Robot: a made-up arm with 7 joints. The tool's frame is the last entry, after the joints. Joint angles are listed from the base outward.
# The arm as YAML. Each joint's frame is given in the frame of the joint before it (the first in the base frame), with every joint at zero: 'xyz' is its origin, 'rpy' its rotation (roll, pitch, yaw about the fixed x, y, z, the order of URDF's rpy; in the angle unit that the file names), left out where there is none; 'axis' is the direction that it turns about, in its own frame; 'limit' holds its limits. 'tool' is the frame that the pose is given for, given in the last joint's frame.
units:
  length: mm
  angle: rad
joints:
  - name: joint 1
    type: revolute
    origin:
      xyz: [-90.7, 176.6, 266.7]
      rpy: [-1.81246, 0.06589, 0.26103]
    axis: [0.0, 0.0, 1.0]
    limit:
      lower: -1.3
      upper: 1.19
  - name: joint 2
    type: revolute
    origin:
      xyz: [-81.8, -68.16, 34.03]
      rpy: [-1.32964, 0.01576, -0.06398]
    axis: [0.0, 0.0, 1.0]
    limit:
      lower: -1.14
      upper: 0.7
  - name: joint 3
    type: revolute
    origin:
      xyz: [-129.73, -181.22, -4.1]
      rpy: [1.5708, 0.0, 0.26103]
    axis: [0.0, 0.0, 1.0]
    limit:
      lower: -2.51
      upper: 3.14
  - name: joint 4
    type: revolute
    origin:
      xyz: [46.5, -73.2, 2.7]
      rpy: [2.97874, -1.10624, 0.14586]
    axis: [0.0, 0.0, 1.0]
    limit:
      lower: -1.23
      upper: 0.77
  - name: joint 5
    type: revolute
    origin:
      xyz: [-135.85, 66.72, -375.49]
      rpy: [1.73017, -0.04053, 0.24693]
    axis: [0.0, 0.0, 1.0]
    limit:
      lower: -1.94
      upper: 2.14
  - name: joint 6
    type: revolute
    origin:
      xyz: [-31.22, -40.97, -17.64]
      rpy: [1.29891, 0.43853, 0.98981]
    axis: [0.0, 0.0, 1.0]
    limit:
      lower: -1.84
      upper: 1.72
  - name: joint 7
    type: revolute
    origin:
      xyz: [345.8, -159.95, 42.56]
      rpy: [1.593, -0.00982, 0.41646]
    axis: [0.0, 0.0, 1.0]
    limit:
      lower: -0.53
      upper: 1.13
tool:
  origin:
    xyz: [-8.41, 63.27, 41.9]
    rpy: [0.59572, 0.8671, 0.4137]
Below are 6 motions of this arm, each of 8 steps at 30 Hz.
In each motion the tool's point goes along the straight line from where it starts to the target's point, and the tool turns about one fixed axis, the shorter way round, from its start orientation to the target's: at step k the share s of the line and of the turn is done. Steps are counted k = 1, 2, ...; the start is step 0. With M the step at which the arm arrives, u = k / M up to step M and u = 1 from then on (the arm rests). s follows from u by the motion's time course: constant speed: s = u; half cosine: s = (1 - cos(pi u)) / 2; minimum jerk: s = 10 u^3 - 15 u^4 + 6 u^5.
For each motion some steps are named. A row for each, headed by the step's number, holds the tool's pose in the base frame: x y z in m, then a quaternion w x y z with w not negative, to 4 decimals.
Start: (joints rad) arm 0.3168 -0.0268 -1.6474 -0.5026 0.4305 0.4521 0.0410
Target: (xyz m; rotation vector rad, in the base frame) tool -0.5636 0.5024 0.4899 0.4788 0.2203 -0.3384
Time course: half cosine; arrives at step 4
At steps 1, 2, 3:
1: -0.5801 0.4997 0.4859 0.9479 0.2553 0.0656 -0.1786
2: -0.5733 0.5008 0.4876 0.9496 0.2472 0.0834 -0.1736
3: -0.5664 0.5019 0.4892 0.9509 0.2390 0.1010 -0.1686

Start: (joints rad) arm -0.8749 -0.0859 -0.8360 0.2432 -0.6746 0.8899 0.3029
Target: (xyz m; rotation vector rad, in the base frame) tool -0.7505 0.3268 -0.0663 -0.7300 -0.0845 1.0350
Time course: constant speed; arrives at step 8
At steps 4, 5, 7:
4: -0.7260 0.3993 -0.0531 0.8417 -0.3157 -0.0414 0.4361
5: -0.7321 0.3812 -0.0564 0.8329 -0.3221 -0.0409 0.4481
7: -0.7444 0.3449 -0.0630 0.8147 -0.3348 -0.0400 0.4718

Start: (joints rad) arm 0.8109 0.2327 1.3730 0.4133 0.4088 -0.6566 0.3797
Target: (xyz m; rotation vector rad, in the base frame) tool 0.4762 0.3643 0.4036 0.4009 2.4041 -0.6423
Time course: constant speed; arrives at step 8
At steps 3, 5, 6, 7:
3: 0.4575 0.3286 0.4922 0.3541 0.1992 0.8525 -0.3289
5: 0.4650 0.3429 0.4567 0.3353 0.1804 0.8764 -0.2949
6: 0.4687 0.3500 0.4390 0.3256 0.1709 0.8875 -0.2777
7: 0.4725 0.3572 0.4213 0.3157 0.1612 0.8981 -0.2602

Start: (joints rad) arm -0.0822 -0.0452 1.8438 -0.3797 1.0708 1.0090 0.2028
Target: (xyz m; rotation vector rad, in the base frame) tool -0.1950 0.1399 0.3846 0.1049 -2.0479 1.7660
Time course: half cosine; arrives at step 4
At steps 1, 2, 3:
1: -0.1819 0.1458 0.3887 0.2062 0.0398 -0.7446 0.6336
2: -0.1873 0.1434 0.3870 0.2103 0.0390 -0.7423 0.6351
3: -0.1927 0.1409 0.3853 0.2143 0.0382 -0.7399 0.6366

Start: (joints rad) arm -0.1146 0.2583 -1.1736 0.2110 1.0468 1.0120 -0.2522
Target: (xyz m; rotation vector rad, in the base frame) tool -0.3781 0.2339 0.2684 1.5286 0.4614 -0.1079
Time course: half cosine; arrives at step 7
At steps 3, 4, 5, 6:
3: -0.3735 0.2067 0.2331 0.6545 0.7108 0.2559 -0.0289
4: -0.3752 0.2166 0.2460 0.6702 0.7020 0.2382 -0.0360
5: -0.3767 0.2255 0.2575 0.6840 0.6936 0.2221 -0.0424
6: -0.3777 0.2317 0.2655 0.6933 0.6875 0.2109 -0.0468

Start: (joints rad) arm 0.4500 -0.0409 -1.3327 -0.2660 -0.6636 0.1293 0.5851
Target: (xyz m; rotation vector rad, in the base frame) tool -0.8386 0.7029 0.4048 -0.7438 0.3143 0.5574
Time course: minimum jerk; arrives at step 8
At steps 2, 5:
2: -0.7805 0.7159 0.4569 0.8171 -0.4067 0.2438 0.3278
5: -0.8208 0.7069 0.4208 0.8638 -0.3731 0.1798 0.2867

